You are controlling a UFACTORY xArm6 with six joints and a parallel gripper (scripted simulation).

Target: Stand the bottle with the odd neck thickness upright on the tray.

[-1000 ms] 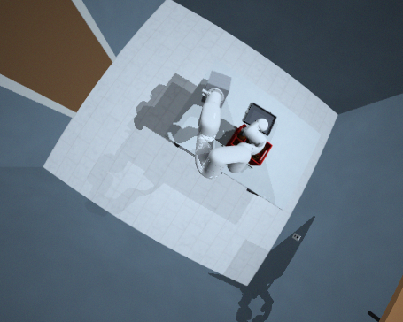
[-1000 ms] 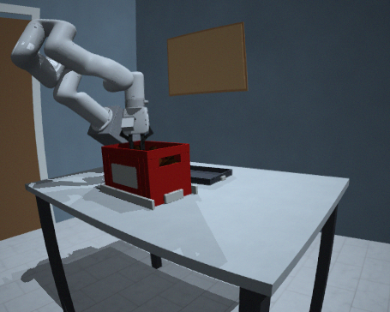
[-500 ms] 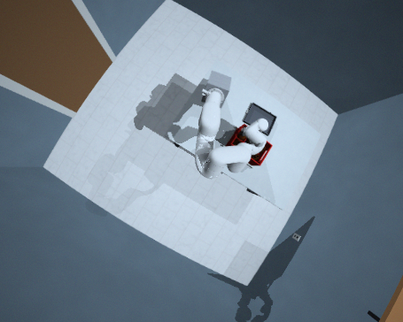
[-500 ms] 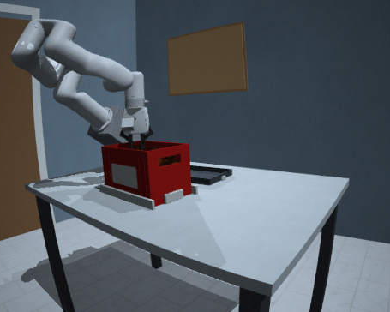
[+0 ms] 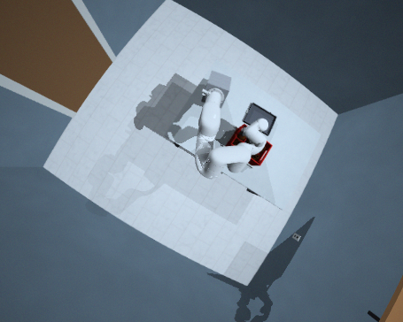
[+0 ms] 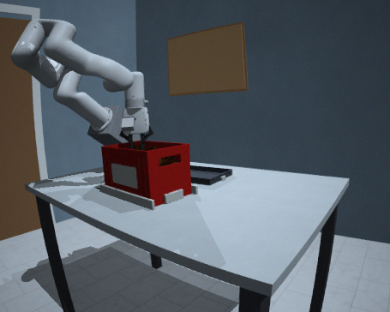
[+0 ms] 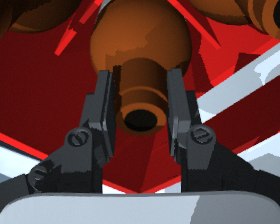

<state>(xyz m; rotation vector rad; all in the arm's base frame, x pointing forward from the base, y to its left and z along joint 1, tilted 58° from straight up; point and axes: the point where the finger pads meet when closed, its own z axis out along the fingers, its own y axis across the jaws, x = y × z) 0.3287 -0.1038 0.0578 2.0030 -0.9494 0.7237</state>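
Right now the glass bottle is 7 cm below my hand. Also, from my hand: red crate: 8 cm ahead, 7 cm below, 6 cm to the right; dark tray: 23 cm to the left, 15 cm below, 12 cm ahead.
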